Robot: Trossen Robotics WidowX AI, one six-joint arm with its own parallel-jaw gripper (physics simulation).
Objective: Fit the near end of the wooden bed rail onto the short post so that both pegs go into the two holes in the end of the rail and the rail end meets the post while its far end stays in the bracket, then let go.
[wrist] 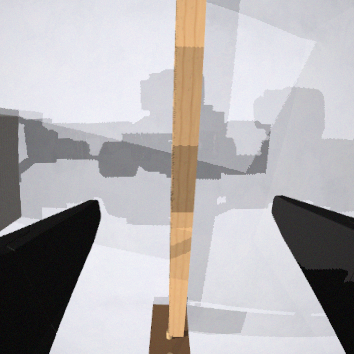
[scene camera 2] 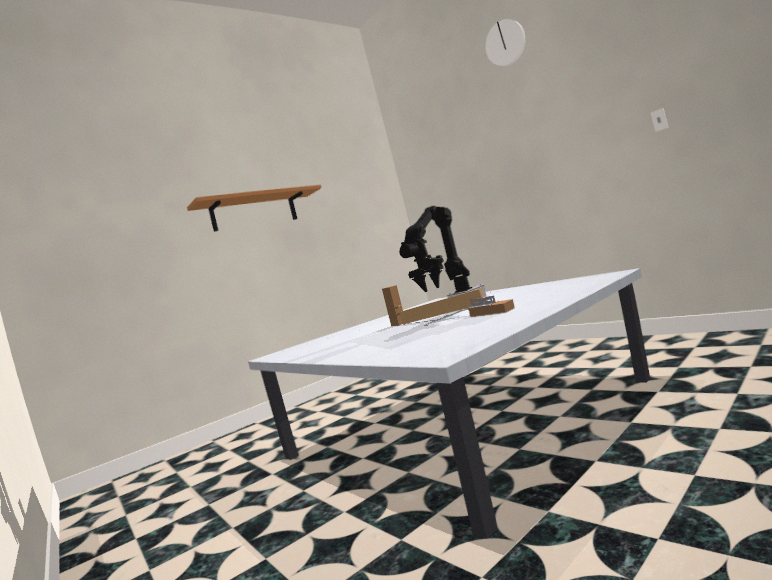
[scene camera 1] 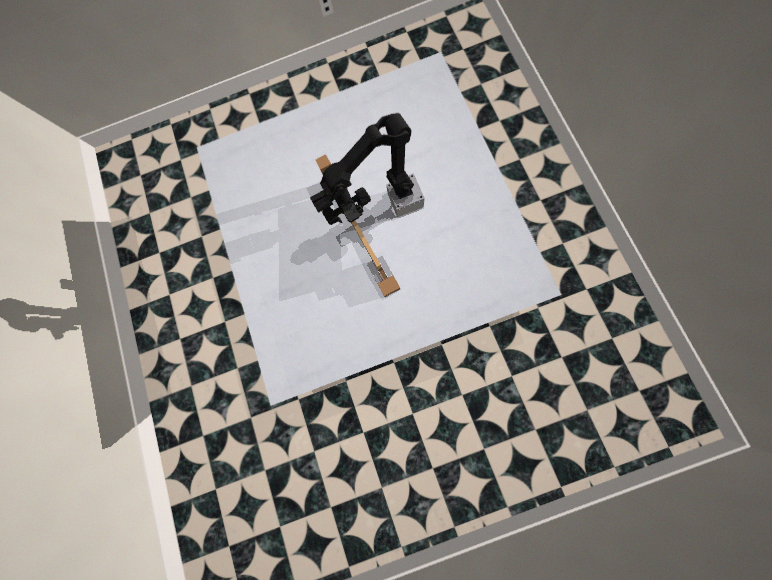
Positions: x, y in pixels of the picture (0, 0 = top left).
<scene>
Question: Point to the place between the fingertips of the gripper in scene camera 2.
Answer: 432, 289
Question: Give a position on a wooden bed rail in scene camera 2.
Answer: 461, 301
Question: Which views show the gripper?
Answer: The wrist view, scene camera 2 and scene camera 1: all of them.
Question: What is the gripper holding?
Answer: Nothing.
</scene>
